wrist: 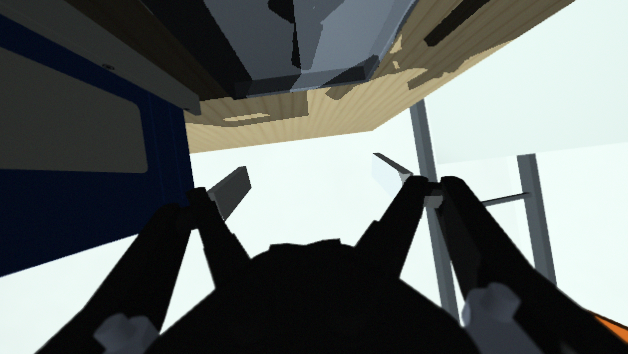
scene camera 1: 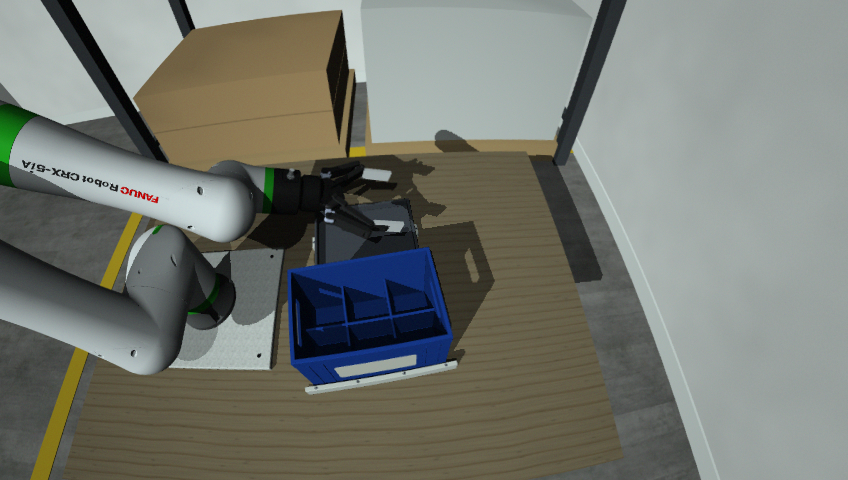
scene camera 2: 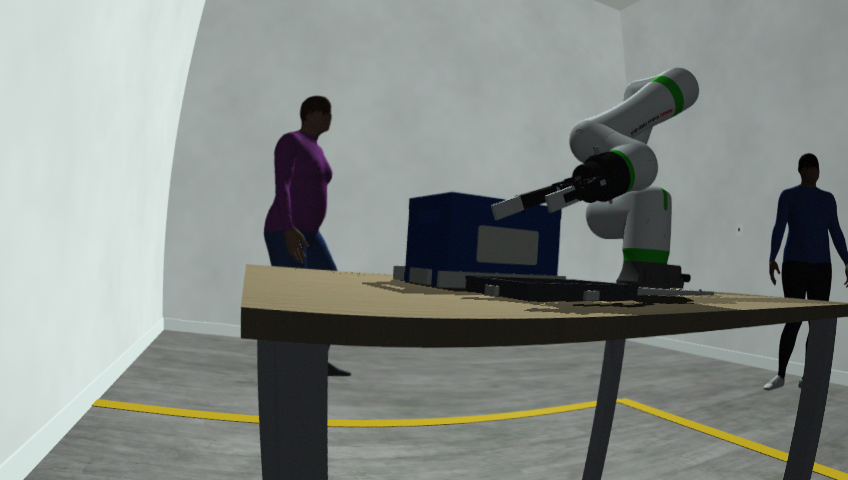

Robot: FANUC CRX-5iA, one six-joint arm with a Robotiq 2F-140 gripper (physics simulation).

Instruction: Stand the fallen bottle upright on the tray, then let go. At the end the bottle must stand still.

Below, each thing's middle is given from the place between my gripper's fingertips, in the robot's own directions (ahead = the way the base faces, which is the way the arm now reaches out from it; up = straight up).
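Labels:
Dark grey tray (scene camera 1: 332,244): 130 mm below my hand, 80 mm behind it. White rail (scene camera 1: 441,367): 130 mm below my hand, 360 mm to the right, 20 mm behind. Blue crate (scene camera 1: 359,318): 50 mm below my hand, 270 mm to the right, 50 mm behind.

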